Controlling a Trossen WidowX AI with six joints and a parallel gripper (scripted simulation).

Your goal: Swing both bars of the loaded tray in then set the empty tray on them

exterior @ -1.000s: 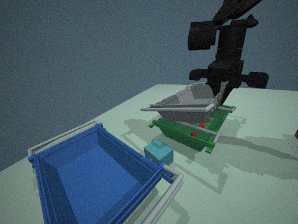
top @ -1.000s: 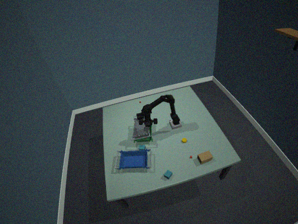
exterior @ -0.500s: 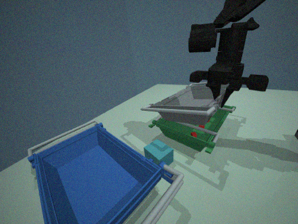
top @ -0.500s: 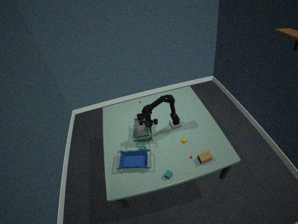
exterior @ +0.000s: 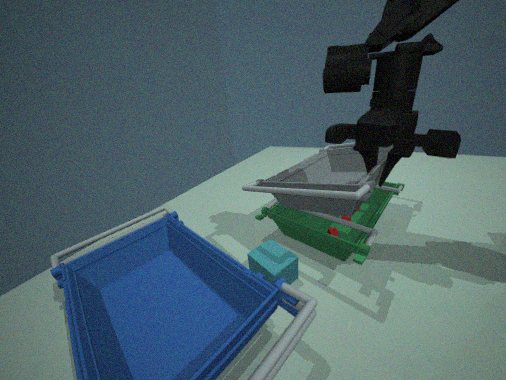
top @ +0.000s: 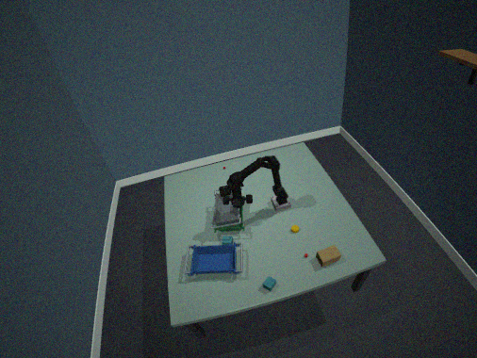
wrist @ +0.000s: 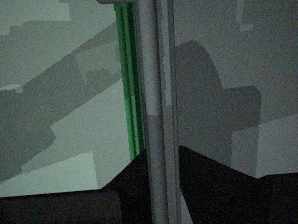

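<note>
Now: gripper tip 70 mm short of the grey tray, 30 mm to the left of it and 20 mm below it. Round my gripper tip: brown box (520 mm to the left, 380 mm behind, 70 mm below); yellow block (290 mm behind, 250 mm to the left, 90 mm below).
</note>
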